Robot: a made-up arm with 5 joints.
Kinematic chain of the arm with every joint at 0, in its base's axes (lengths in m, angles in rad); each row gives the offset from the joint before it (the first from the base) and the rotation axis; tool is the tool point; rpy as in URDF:
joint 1: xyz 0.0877 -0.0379 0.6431 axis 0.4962 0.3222 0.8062
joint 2: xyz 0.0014 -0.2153 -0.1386 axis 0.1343 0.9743 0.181
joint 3: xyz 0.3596 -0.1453 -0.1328 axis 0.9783 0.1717 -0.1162
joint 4: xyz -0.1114 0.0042 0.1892 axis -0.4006 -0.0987 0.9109
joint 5: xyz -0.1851 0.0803 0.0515 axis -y
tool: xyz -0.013 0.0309 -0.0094 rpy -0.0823 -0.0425 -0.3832
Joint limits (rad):
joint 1: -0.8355..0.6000
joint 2: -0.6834..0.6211
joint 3: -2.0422..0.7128
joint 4: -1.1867..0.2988
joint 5: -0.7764..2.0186
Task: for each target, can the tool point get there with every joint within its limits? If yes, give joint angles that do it. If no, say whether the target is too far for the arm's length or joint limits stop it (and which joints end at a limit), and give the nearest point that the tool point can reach.
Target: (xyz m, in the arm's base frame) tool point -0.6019 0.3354 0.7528
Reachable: no: joint limits stop it (at a limit: joint 1, joint 2, joint 5) | nearest point -0.1761 -0.1991 0.8234 | short by 0.687 m
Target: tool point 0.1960 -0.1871 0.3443
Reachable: yes | joints 0.1033 -0.5058 -1.1327 -0.1000 0.1512
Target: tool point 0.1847 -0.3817 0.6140
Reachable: yes | joints 0.0714 0.0102 0.3952 0.1615 1.4646
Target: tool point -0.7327 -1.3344 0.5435
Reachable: no: too far | nearest point 0.0383 -0.5736 0.4759 | short by 1.085 m
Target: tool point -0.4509 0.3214 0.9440
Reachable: no: joint limits stop it (at a limit: joint 1, joint 2, joint 5) | nearest point -0.1428 -0.1751 0.8906 | short by 0.587 m
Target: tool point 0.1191 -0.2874 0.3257
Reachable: yes | joints -0.2457 -0.2249 -1.3542 0.0175 -0.0674
